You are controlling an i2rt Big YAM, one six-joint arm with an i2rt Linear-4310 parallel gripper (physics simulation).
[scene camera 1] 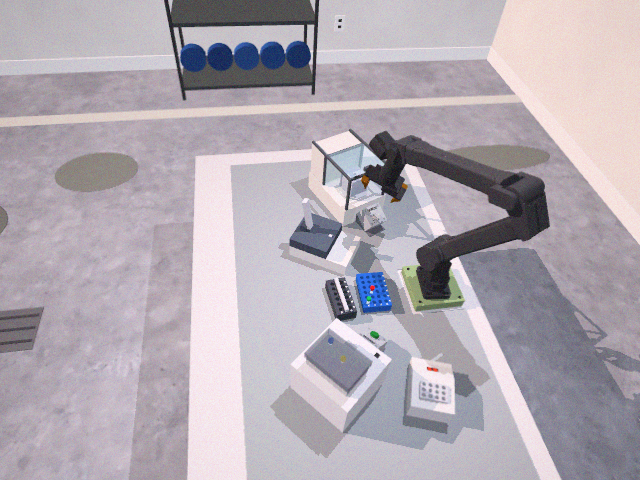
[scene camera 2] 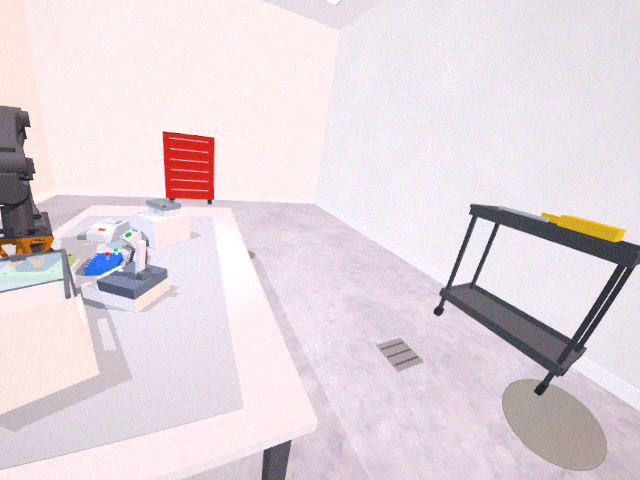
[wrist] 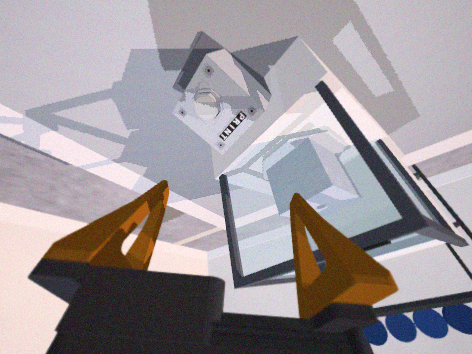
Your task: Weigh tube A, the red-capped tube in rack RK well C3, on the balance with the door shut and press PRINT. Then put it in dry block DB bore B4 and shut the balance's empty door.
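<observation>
White box with grey lid: [scene camera 1: 337, 374], same spot as [scene camera 2: 167, 199]. Device with white post: [scene camera 1: 311, 214], same spot as [scene camera 2: 132, 287].
</observation>
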